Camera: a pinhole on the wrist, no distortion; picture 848 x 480 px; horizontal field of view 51.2 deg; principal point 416.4 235.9 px. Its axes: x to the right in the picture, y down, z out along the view. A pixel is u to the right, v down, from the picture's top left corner.
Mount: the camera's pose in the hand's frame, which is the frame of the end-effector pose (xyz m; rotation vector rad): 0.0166 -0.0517 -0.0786 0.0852 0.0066 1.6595
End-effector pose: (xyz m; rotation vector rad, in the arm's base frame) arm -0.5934 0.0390 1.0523 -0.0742 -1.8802 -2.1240
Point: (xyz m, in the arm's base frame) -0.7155 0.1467 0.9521
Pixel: 50 69
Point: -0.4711 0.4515 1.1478
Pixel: outside the picture
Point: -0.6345 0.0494 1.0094
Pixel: 442 183
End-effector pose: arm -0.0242 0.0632 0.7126 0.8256 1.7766 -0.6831
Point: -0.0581 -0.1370 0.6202
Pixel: 132 187
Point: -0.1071 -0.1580 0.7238
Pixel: outside the picture
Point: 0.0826 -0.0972 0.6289
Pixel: 603 269
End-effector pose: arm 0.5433 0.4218 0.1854 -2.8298 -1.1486 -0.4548
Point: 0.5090 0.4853 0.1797
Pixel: 276 289
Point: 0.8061 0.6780 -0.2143
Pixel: outside the picture
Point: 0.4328 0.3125 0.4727
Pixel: behind the camera
